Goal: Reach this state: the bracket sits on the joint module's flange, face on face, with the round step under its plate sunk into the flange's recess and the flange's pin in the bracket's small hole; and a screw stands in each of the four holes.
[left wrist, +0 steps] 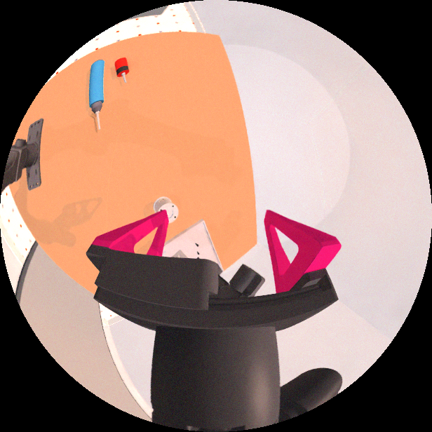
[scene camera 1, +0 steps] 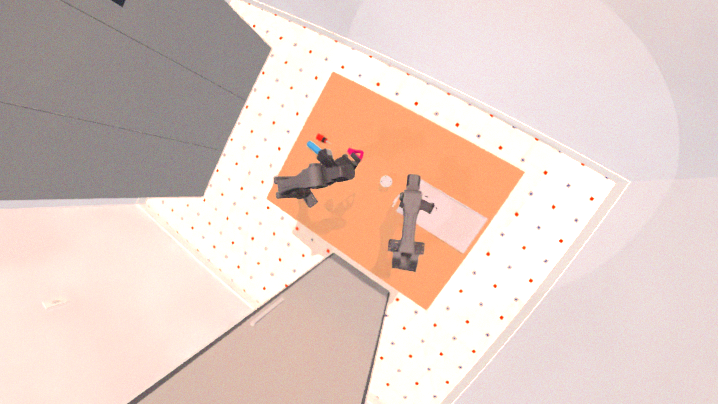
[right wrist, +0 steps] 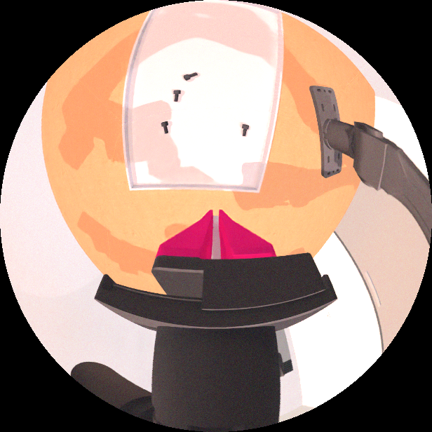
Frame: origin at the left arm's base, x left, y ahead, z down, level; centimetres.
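Seen in the pictures: left gripper, between the fingertips: (scene camera 1: 357, 159); left arm's base, origin of its link: (scene camera 1: 305, 192).
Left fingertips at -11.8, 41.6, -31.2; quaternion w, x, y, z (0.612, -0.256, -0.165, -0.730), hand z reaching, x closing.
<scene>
Offsets run from my left fingertips to a thing's top centre, as dx, dy, dz. "spot": to the spot under its first point. Level surfaces: height alone.
The white joint module @(-11.9, +3.1, +24.8) (scene camera 1: 385, 180) (left wrist: 169, 212) stands on the mat; part of its flange shows in the left wrist view, behind a left finger. My left gripper (scene camera 1: 355, 153) (left wrist: 215, 214) is wide open and empty, above the mat. My right gripper (right wrist: 215, 215) is shut on a thin pale grey part, which looks like the bracket (right wrist: 216, 242); it shows as a narrow strip between the pink fingers, and most of it is hidden. Several black screws (right wrist: 177, 95) (right wrist: 165, 127) (right wrist: 245, 129) lie apart on the white tray (right wrist: 195, 188), beyond the right fingertips.
A blue screwdriver @(spot: +30.0, -20.4, +27.2) (scene camera 1: 313, 146) (left wrist: 97, 84) and a short red driver @(+29.9, -13.2, +27.8) (scene camera 1: 321, 137) (left wrist: 121, 67) lie on the orange mat @(dz +31.2) (scene camera 1: 426, 125) near the left arm. The right arm (scene camera 1: 410, 216) stretches over one end of the tray. White pegboard (scene camera 1: 542, 200) surrounds the mat.
</scene>
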